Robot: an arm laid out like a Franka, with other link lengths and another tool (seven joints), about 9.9 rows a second.
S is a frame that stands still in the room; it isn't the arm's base.
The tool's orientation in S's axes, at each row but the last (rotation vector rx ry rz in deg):
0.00, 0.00, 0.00
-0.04, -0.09, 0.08
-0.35, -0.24, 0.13
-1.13, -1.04, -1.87
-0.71, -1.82, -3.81
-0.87, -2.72, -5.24
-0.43, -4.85, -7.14
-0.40, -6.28, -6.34
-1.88, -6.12, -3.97
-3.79, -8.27, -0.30
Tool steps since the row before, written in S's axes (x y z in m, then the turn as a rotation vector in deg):
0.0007, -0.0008, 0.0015, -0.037, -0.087, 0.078
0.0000, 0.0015, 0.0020, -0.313, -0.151, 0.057
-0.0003, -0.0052, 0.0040, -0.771, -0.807, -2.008
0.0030, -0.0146, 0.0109, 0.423, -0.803, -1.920
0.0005, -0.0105, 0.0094, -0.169, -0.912, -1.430
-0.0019, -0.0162, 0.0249, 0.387, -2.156, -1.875
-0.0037, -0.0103, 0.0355, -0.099, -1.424, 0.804
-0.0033, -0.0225, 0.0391, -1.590, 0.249, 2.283
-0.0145, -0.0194, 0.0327, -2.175, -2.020, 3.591
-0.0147, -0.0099, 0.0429, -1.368, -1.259, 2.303
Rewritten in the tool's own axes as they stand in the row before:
0.0007, -0.0008, 0.0015, -0.037, -0.087, 0.078
0.0000, 0.0015, 0.0020, -0.313, -0.151, 0.057
-0.0003, -0.0052, 0.0040, -0.781, -0.793, -2.010
0.0037, -0.0147, 0.0106, 0.413, -0.751, -1.943
0.0015, -0.0105, 0.0092, -0.154, -0.905, -1.436
0.0008, -0.0166, 0.0247, 0.491, -2.087, -1.928
0.0006, -0.0108, 0.0356, 0.147, -1.427, 0.791
0.0035, -0.0228, 0.0389, -1.348, 0.070, 2.445
-0.0096, -0.0213, 0.0333, -1.635, -2.272, 3.724
-0.0084, -0.0128, 0.0438, -1.022, -1.421, 2.387

